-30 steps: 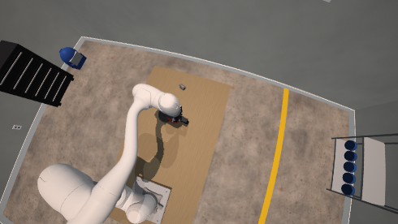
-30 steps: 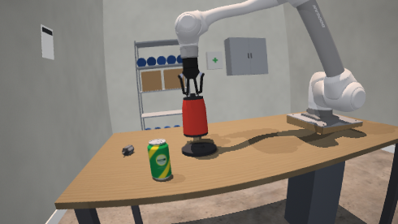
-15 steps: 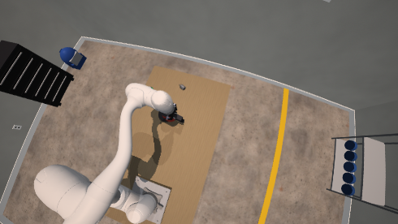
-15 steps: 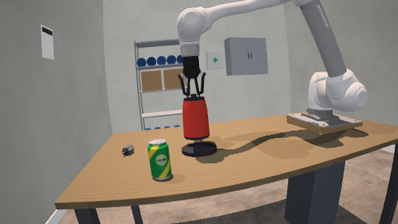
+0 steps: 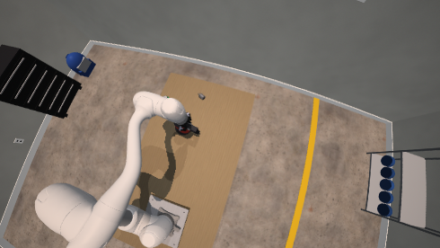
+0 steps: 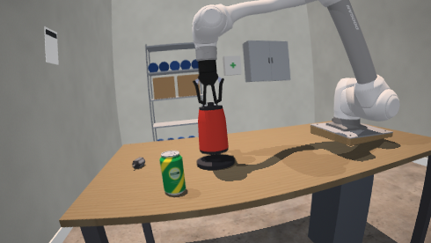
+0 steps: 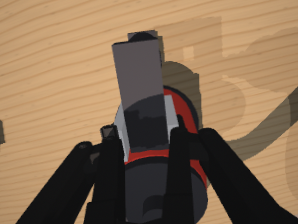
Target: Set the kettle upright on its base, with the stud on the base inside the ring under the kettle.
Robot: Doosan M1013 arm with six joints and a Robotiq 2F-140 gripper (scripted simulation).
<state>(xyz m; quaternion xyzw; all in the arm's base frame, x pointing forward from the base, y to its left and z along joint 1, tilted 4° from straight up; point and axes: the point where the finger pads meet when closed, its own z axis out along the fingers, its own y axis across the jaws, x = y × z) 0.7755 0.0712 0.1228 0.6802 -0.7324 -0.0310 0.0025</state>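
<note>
Now: the red kettle 50 mm below my hand and 30 mm to the left of it. The rest, counted from my hand: yellow can 310 mm to the left, 160 mm ahead, 130 mm below; then small dark object 330 mm ahead, 180 mm below, 60 mm to the left; then round black base 180 mm below, 100 mm to the left, 10 mm ahead.
</note>
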